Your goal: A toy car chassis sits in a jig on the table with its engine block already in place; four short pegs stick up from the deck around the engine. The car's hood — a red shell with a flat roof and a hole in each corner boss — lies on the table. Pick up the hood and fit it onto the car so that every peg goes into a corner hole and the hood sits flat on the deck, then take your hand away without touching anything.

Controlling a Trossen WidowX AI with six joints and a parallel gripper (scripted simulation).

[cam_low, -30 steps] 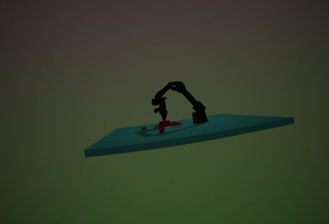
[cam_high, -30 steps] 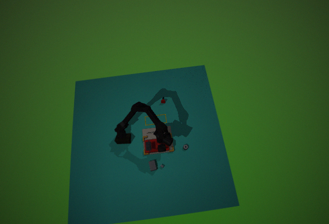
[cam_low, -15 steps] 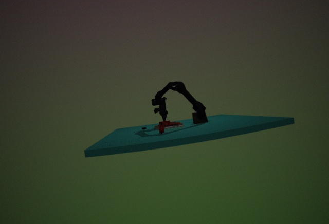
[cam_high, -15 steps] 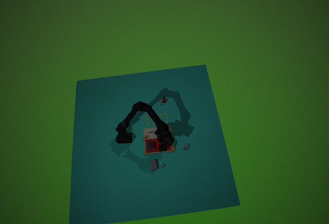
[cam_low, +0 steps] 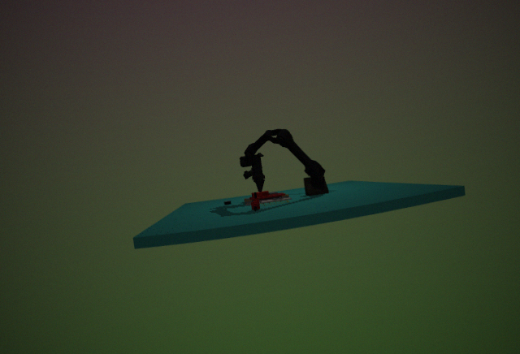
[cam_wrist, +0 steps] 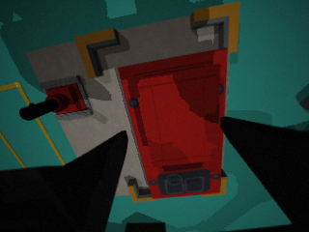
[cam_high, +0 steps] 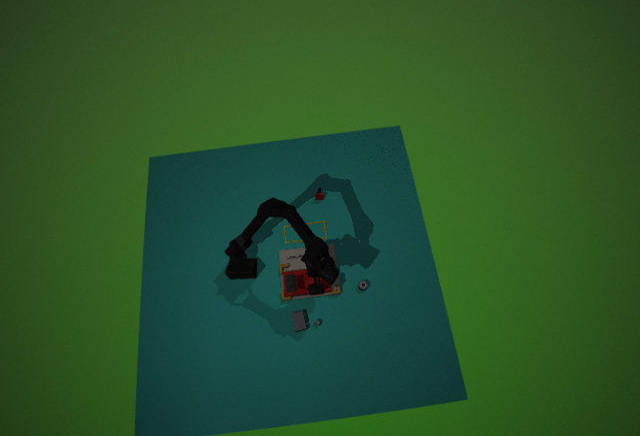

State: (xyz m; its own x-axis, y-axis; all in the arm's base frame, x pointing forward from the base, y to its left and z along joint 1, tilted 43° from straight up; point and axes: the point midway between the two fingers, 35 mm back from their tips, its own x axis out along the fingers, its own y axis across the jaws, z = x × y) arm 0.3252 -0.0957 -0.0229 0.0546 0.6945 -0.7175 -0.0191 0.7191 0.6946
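Now: gripper tip 10 mm to the left of the red hood and 10 mm above it. From my gripper tip the other things lie so: grey jig: 40 mm below, 30 mm to the left, 20 mm behind; then grey engine block: 30 mm below.
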